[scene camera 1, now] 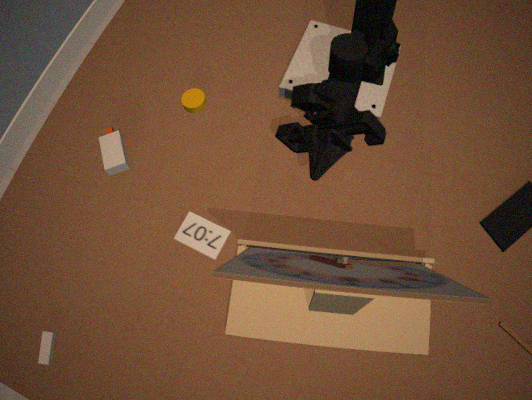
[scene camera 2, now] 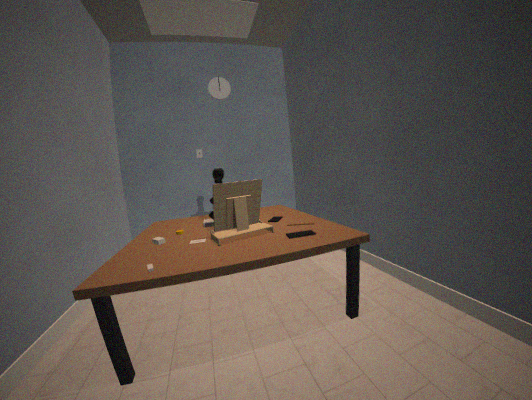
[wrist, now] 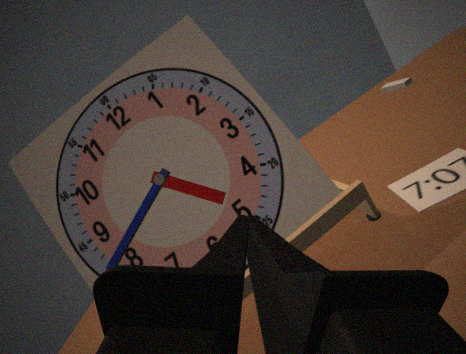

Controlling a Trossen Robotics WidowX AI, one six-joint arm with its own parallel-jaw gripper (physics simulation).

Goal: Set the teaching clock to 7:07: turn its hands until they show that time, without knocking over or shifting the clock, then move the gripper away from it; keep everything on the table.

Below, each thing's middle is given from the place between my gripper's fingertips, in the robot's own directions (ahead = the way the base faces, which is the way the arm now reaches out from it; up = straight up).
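From my hand, the teaching clock (scene camera 1: 258,265) is 140 mm ahead, 70 mm to the left and 30 mm above. The tan wooden base (scene camera 1: 305,316) is 150 mm ahead of my hand and 70 mm to the left of it, and it sits 30 mm below it. As for the short red hand (wrist: 173,183), that's 50 mm to the left of my hand, 120 mm ahead and 10 mm above, while the long blue hand (wrist: 154,190) is 110 mm ahead of my hand, 110 mm to the left of it and 20 mm above it.
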